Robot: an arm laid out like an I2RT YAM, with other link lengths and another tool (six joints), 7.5 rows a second.
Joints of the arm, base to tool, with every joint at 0 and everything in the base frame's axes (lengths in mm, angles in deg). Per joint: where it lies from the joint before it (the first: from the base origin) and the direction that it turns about. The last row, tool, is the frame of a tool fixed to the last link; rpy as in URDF.
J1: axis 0 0 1 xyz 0 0 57.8
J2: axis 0 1 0 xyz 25.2 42.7 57.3
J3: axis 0 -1 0 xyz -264 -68.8 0
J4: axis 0 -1 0 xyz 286.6 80.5 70.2
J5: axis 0 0 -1 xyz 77 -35.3 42.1
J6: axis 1 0 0 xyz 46.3 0 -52.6
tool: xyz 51 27 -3 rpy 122.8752 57.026 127.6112
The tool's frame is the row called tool.
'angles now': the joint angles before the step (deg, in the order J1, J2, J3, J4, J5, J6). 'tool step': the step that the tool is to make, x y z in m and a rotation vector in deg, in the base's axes. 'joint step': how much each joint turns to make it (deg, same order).
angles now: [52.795 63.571 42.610 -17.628 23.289 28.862]
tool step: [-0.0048 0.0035 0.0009 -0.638 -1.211 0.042]
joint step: [1.609 0.017 0.004 0.257 2.069 -0.093]
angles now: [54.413 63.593 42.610 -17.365 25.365 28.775]
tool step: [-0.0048 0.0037 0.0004 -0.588 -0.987 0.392]
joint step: [1.471 0.108 0.004 0.299 1.557 -0.259]
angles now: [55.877 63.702 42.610 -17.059 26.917 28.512]
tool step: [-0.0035 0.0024 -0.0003 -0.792 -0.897 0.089]
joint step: [1.167 0.171 0.003 0.143 1.580 -0.300]
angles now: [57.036 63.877 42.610 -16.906 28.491 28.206]
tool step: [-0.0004 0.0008 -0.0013 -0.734 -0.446 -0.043]
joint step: [0.344 0.317 0.009 0.134 0.782 -0.419]
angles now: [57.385 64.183 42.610 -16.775 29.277 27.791]
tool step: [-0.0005 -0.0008 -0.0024 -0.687 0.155 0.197]
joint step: [-0.016 0.053 -0.185 -0.245 -0.017 -0.367]
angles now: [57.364 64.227 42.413 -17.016 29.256 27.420]
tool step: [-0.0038 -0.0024 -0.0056 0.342 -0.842 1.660]
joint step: [-0.001 -1.494 -2.528 2.566 -0.984 -1.639]
